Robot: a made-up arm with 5 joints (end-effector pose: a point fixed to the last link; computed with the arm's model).
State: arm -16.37 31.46 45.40 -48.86 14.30
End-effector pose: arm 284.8 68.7 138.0 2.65 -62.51 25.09
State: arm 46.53 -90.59 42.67 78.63 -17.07
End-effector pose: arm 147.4 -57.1 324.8 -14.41 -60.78 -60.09
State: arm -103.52 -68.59 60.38 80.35 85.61
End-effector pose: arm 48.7 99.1 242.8 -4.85 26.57 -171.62
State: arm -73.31 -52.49 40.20 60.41 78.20
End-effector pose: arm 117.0 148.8 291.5 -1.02 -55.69 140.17
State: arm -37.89 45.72 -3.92 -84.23 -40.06
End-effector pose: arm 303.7 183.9 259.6 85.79 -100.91 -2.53
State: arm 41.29 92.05 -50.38 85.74 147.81
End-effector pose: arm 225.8 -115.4 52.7 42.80 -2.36 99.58
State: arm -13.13 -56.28 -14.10 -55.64 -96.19
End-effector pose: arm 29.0 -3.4 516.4 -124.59 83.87 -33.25
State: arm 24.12 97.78 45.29 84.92 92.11
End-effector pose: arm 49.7 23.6 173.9 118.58 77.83 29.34
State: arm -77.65 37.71 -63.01 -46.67 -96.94
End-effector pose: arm 128.6 255.6 447.6 162.19 -3.71 -4.93
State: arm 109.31 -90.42 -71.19 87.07 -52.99
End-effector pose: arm 150.8 172.2 382.6 -79.44 -157.51 -23.74
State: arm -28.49 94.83 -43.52 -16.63 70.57
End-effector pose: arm 330.6 145.0 50.3 -20.81 -58.28 87.94
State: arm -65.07 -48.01 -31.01 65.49 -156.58
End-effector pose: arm 104.1 69.2 481.8 104.38 42.64 -65.13
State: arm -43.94 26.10 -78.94 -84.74 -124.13
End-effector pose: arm 156.4 84.2 489.1 -138.57 11.08 -40.60
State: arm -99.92 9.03 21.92 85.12 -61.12
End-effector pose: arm 46.5 149.4 191.7 -26.23 3.73 35.38
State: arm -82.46 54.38 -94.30 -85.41 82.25
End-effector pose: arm 96.4 179.2 438.6 -4.36 166.44 52.36
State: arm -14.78 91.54 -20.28 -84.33 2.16
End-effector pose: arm 332.2 75.1 98.9 13.84 -102.34 10.11
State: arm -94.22 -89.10 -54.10 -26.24 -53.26
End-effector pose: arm 92.8 -271.8 358.8 -98.59 26.17 27.71
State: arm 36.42 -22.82 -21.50 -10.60 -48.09
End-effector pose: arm 211.7 -85.5 511.8 19.03 -150.05 -33.00
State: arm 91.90 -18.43 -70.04 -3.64 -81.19
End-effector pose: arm 89.5 -15.0 566.1 12.42 179.46 -3.31
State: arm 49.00 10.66 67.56 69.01 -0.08
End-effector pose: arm 110.1 -19.9 153.0 23.15 54.37 -47.37
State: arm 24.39 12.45 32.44 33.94 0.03
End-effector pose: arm 260.7 -71.9 154.7 -2.12 -11.07 -27.06
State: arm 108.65 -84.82 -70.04 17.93 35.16
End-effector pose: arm 173.2 245.2 384.1 130.66 46.24 -37.16
